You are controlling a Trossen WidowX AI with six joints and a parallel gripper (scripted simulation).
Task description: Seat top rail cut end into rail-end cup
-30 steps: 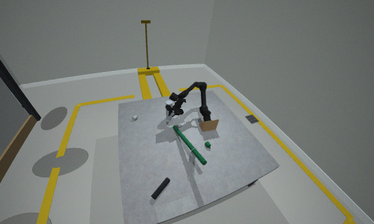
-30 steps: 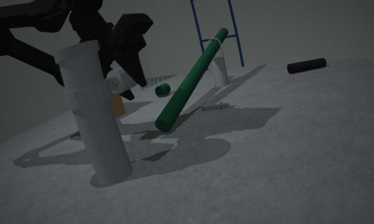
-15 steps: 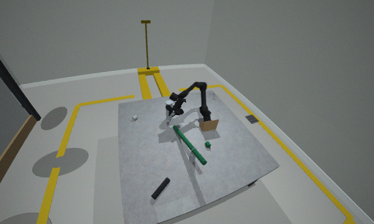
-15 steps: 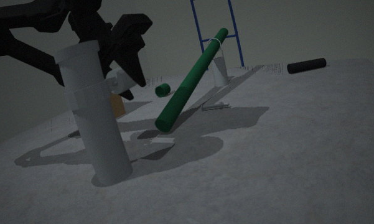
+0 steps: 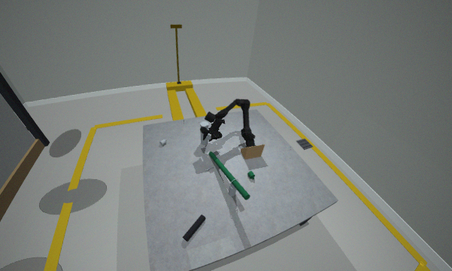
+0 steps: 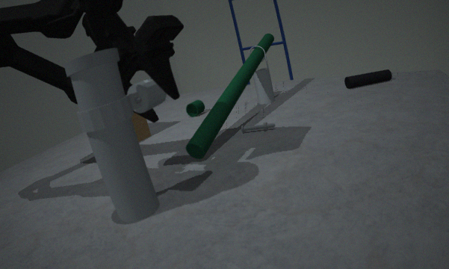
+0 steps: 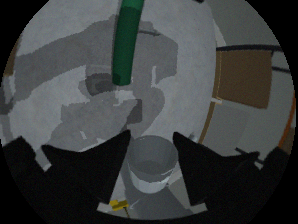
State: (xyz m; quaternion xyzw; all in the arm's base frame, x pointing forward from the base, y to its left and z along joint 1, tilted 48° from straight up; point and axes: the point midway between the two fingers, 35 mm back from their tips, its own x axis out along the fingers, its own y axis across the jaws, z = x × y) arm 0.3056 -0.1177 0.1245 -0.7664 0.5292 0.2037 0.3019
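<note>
The grey bolt lies 20 cm to the left of my gripper tip, 10 cm below it and 4 cm ahead of it. From my gripper tip the other things lie so: green pipe stub: 39 cm to the left, 21 cm behind, 9 cm below; then black cylinder: 57 cm to the left, 29 cm ahead, 9 cm below.
</note>
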